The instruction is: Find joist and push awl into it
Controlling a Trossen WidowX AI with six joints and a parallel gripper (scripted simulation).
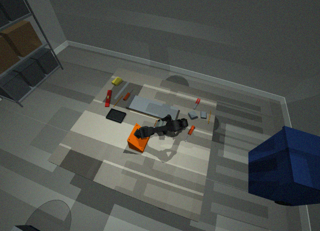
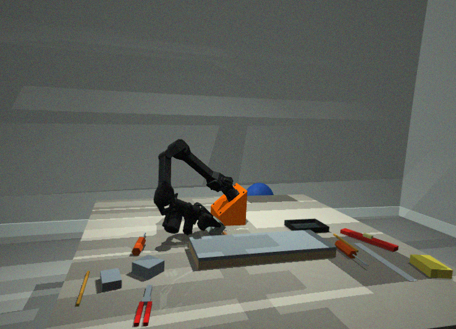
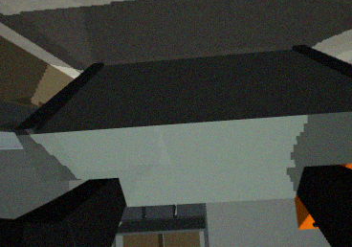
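Right now the stud finder is 1 cm ahead of my gripper tip and 1 cm below it. Also, from my gripper tip: awl (2 cm behind, 3 cm to the left, 5 cm below); ruler (25 cm ahead, 58 cm to the left, 6 cm below); black tray (8 cm behind, 43 cm to the left, 5 cm below).
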